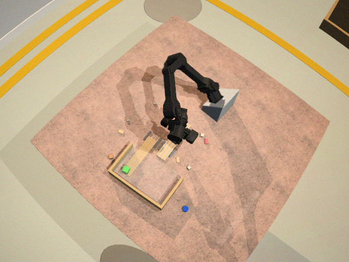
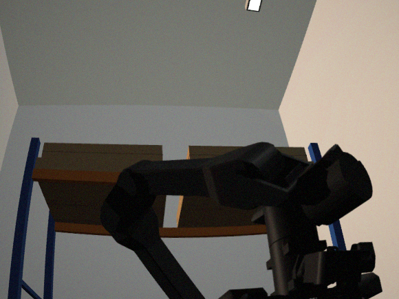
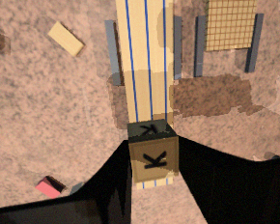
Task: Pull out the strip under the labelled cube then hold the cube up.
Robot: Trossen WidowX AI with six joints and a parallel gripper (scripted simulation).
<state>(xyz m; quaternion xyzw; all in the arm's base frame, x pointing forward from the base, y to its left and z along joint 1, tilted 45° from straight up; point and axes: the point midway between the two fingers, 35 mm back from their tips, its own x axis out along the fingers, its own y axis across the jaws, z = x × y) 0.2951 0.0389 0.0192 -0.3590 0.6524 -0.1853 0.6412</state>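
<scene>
The lined strip is 60 mm below my gripper tip, 10 mm to the right of it and 10 mm ahead of it. Also, from my gripper tip: tan cube marked k 10 mm above; then red block 110 mm to the left, 110 mm behind, 60 mm below; then blue disc 300 mm to the left, 220 mm ahead, 60 mm below.
</scene>
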